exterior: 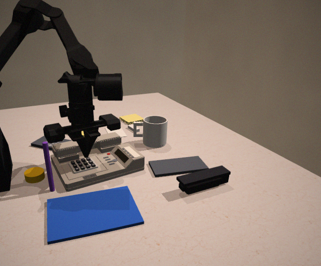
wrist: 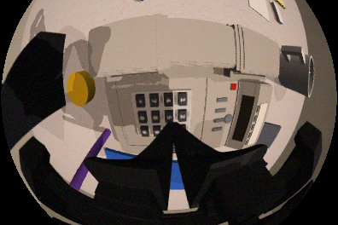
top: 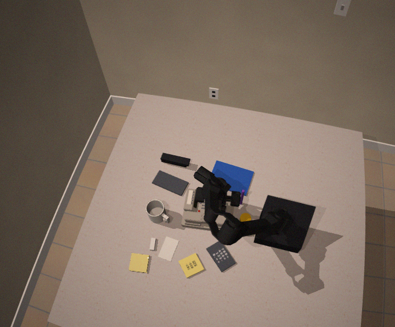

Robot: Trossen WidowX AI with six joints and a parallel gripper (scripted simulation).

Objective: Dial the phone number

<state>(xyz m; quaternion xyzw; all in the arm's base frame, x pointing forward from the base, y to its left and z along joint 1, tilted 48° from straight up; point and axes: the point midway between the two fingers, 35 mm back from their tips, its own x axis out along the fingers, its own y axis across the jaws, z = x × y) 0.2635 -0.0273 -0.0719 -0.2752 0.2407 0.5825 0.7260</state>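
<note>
Right now my hand is 6 cm above the beige desk phone, 4 cm short of it and 2 cm to the right of it. Also, from my hand: purple stick 10 cm behind, 4 cm to the right, 2 cm below; then handset 7 cm to the left, 4 cm below, 3 cm ahead; then blue pad 17 cm to the right, 8 cm below, 5 cm behind.
</note>
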